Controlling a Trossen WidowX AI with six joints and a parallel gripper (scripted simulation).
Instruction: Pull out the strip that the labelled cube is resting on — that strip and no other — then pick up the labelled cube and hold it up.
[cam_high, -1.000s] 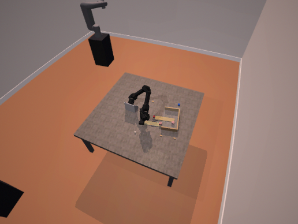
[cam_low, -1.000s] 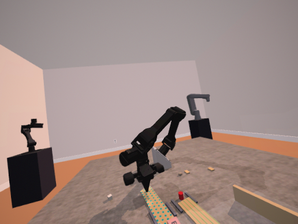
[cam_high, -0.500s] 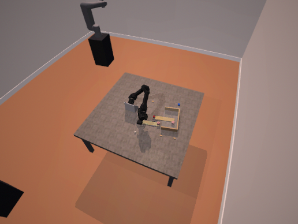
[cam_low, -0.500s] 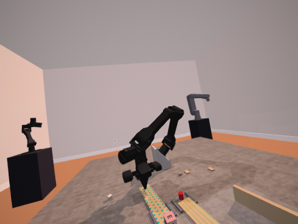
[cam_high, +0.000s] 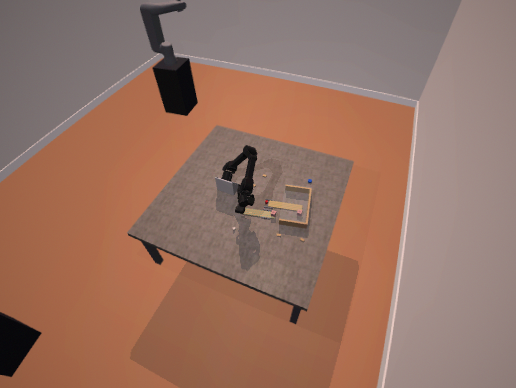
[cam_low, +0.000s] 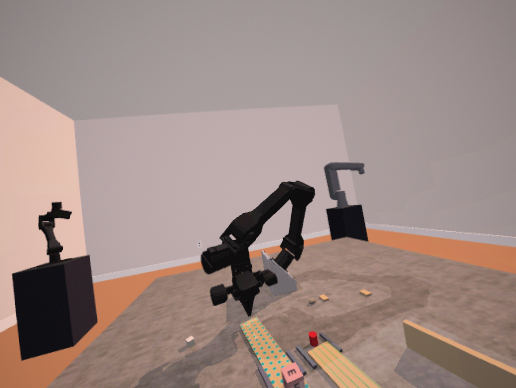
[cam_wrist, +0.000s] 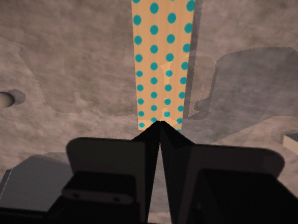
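Now: gripper tip 100 mm short of the dotted strip, 10 mm to the right of it and 30 mm above it.
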